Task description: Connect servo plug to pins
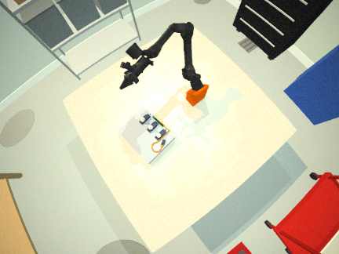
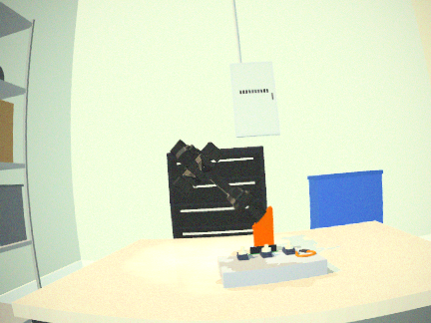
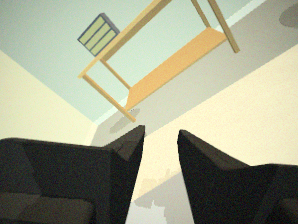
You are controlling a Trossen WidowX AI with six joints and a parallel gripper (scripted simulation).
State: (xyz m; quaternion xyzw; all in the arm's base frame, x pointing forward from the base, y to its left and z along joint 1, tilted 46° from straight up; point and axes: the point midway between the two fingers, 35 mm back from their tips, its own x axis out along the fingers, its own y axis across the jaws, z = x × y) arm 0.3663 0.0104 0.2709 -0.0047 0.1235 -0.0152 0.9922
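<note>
My gripper tip is 7 cm past the blue band, 15 cm to the right of it and 24 cm above it. From my gripper tip the other things lie so: holder block 8 cm ahead, 20 cm to the left, 29 cm below.
</note>
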